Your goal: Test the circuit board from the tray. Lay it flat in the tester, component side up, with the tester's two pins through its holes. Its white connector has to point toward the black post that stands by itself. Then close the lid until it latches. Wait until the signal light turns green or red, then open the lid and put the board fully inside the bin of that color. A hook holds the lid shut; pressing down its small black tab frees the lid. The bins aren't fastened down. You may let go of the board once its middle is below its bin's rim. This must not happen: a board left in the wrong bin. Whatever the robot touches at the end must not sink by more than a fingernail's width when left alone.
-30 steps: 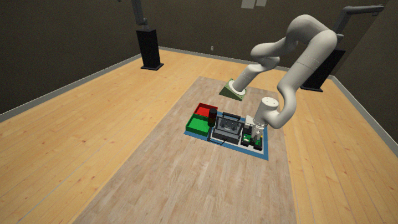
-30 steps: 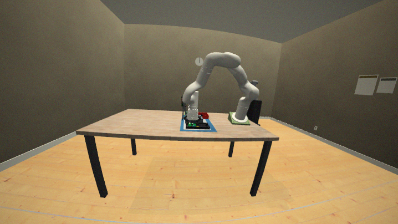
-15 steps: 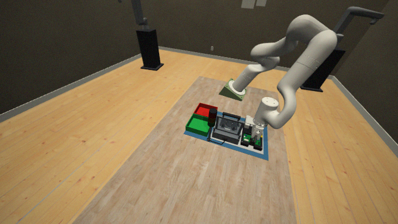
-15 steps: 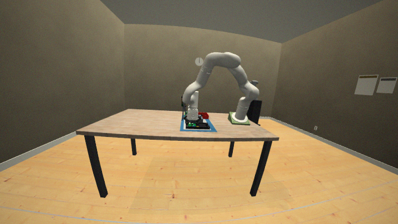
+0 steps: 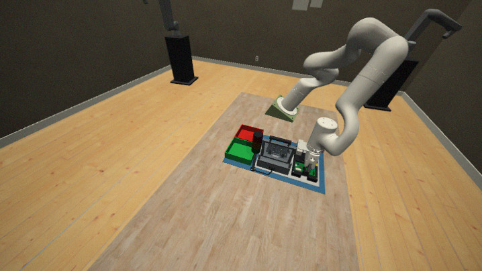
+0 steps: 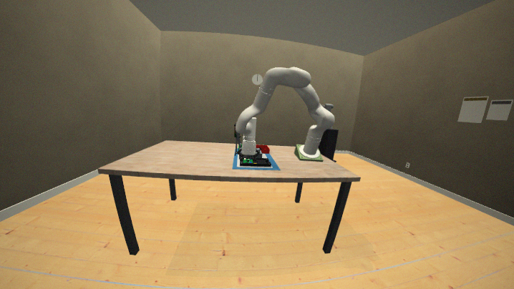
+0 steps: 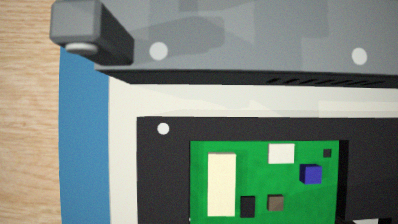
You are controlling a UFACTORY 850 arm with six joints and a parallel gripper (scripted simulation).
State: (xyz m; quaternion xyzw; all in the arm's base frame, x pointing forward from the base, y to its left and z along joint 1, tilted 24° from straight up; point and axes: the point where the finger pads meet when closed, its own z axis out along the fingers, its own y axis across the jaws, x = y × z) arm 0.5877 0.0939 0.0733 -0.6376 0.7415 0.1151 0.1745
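My gripper is now 12 cm past the small black part, 10 cm to the left of it and 6 cm below it. From my hand the other things lie so: green bin (37 cm to the right, 4 cm behind, 1 cm below); tester lid (18 cm to the right, 16 cm above, 6 cm ahead); green circuit board (right at my hand).
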